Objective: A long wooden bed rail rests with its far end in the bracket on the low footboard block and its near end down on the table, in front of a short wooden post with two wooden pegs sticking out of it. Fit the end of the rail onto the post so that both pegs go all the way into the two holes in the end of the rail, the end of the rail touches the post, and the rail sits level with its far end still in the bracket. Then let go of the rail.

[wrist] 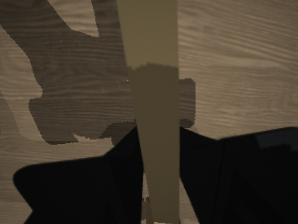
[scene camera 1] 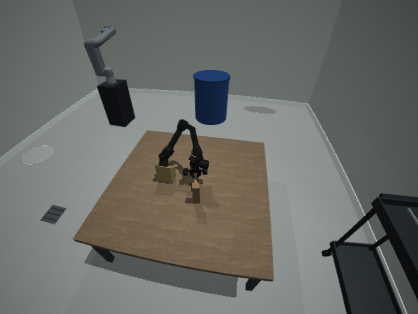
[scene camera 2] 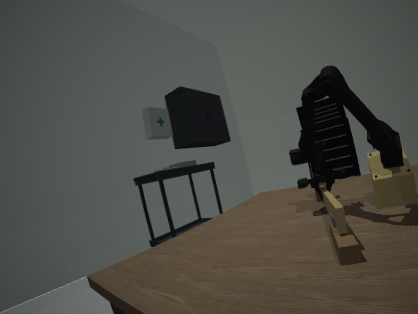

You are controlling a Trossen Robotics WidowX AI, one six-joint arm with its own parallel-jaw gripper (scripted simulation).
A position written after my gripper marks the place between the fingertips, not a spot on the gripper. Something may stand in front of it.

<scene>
I see my gripper (scene camera 2: pixel 325 200).
My gripper shows as well in the wrist view (wrist: pixel 152 127).
</scene>
